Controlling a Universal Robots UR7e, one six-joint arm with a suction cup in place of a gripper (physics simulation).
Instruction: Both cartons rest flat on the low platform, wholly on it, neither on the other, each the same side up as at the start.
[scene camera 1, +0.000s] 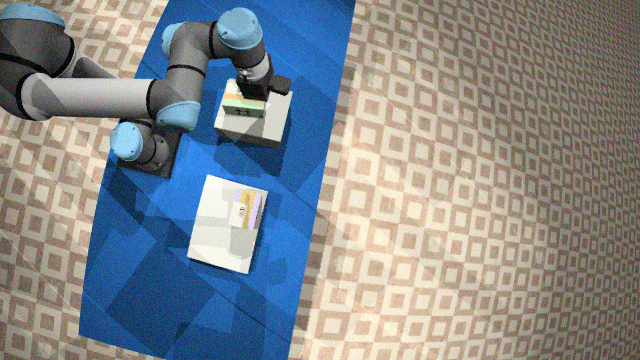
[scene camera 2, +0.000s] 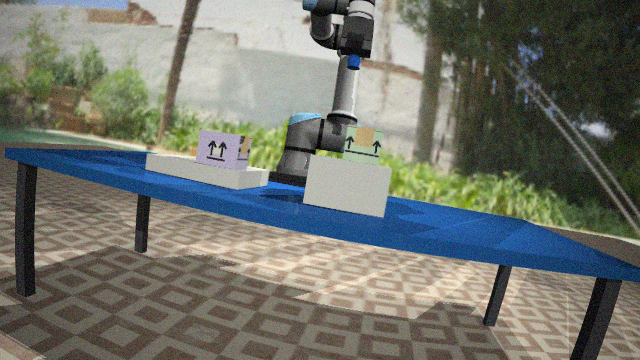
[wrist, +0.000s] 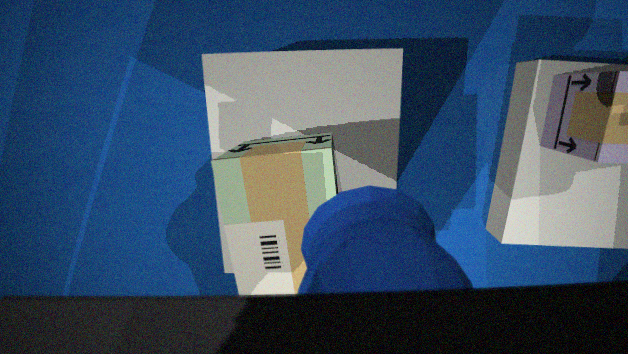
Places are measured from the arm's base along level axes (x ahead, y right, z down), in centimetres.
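Pixels of known places: hand, tool point: (scene camera 2: 353, 67) (wrist: 368, 247); arm's base, link origin: (scene camera 1: 152, 153) (scene camera 2: 296, 174).
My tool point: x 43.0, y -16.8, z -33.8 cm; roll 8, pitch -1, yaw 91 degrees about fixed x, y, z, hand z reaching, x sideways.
For each thing: its top centre in the pictures, then the offset to it from my tool point. Level surfaces: height alone.
- green carton, top centre: (wrist: 282, 237) (scene camera 2: 364, 129) (scene camera 1: 244, 94) dy -5.5, dx -7.3, dz +15.7 cm
- lilac carton, top centre: (scene camera 2: 226, 133) (scene camera 1: 244, 209) dy +31.7, dx -0.5, dz +22.9 cm
- low platform, top centre: (scene camera 2: 208, 161) (scene camera 1: 226, 224) dy +38.5, dx -7.4, dz +32.2 cm
- tall pale block, top centre: (wrist: 303, 173) (scene camera 2: 355, 161) (scene camera 1: 253, 108) dy -4.4, dx -4.4, dz +25.0 cm
- blue table, surface height: dz +37.0 cm
A green carton (scene camera 1: 243, 108) (scene camera 2: 364, 150) (wrist: 275, 185) with orange tape rests on the tall pale block, its arrows pointing up. A lilac carton (scene camera 1: 246, 210) (scene camera 2: 216, 149) (wrist: 559, 112) with orange tape rests flat on the low platform (scene camera 1: 205, 215) (scene camera 2: 175, 168) (wrist: 575, 215), near one corner, arrows up in scene camera 2. My gripper, a blue suction cup (scene camera 2: 353, 62) (wrist: 372, 240), is open and holds nothing. It hangs well above the green carton with a wide gap. In scene camera 1 the cup is hidden by the wrist parts, which cover some of the tall block.
The tall pale block (scene camera 1: 277, 112) (scene camera 2: 345, 187) (wrist: 310, 85) stands on the blue table (scene camera 1: 165, 295) (scene camera 2: 450, 232) beside the low platform, with a gap of table between them. The arm's base (scene camera 1: 150, 160) (scene camera 2: 295, 160) stands on the table behind both.
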